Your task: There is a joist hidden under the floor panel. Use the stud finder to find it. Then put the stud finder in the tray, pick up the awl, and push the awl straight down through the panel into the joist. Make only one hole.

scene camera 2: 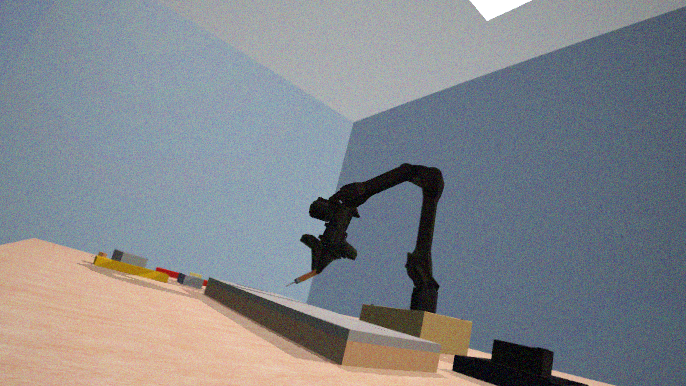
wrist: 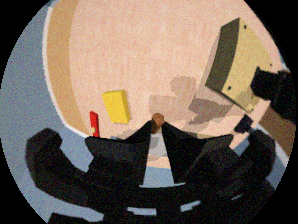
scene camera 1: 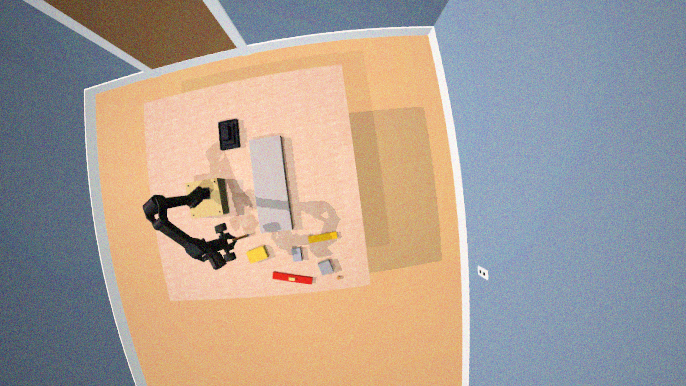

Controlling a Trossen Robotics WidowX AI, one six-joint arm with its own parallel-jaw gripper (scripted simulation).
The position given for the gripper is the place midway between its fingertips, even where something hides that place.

The gripper [scene camera 2: 315,272] holds an awl. Further things: a yellow bar [scene camera 2: 99,261] and a yellow block [wrist: 116,103].
The gripper also shows in the wrist view [wrist: 156,123]. The wrist view misses the yellow bar, which is hidden by the gripper.
